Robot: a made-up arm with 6 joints. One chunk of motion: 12 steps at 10 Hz.
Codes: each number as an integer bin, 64 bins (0 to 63) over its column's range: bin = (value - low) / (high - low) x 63, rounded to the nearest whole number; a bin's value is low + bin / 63 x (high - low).
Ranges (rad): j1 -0.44..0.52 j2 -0.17..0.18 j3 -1..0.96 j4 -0.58..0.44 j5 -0.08..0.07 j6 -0.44..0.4
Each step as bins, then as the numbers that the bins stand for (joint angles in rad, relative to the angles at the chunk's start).
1 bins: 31 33 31 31 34 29
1 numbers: 0.0324 0.0133 -0.0356 -0.0781 0.0010 -0.0533
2 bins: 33 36 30 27 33 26
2 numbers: 0.0629 0.0300 -0.0667 -0.1429 -0.0014 -0.0933
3 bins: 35 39 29 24 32 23
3 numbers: 0.0933 0.0467 -0.0978 -0.1914 -0.0038 -0.1333
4 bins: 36 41 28 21 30 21
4 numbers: 0.1086 0.0578 -0.1289 -0.2400 -0.0086 -0.1600
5 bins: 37 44 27 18 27 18
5 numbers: 0.1238 0.0744 -0.1600 -0.2886 -0.0157 -0.2000
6 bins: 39 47 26 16 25 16
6 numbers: 0.1543 0.0911 -0.1911 -0.3210 -0.0205 -0.2267
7 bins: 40 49 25 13 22 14
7 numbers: 0.1695 0.1022 -0.2222 -0.3695 -0.0276 -0.2533
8 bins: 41 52 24 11 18 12
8 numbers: 0.1848 0.1189 -0.2533 -0.4019 -0.0371 -0.2800
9 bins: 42 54 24 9 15 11
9 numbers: 0.2000 0.1300 -0.2533 -0.4343 -0.0443 -0.2933
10 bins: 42 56 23 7 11 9
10 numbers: 0.2000 0.1411 -0.2844 -0.4667 -0.0538 -0.3200
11 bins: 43 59 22 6 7 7
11 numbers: 0.2152 0.1578 -0.3156 -0.4829 -0.0633 -0.3467
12 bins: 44 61 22 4 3 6
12 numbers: 0.2305 0.1689 -0.3156 -0.5152 -0.0729 -0.3600
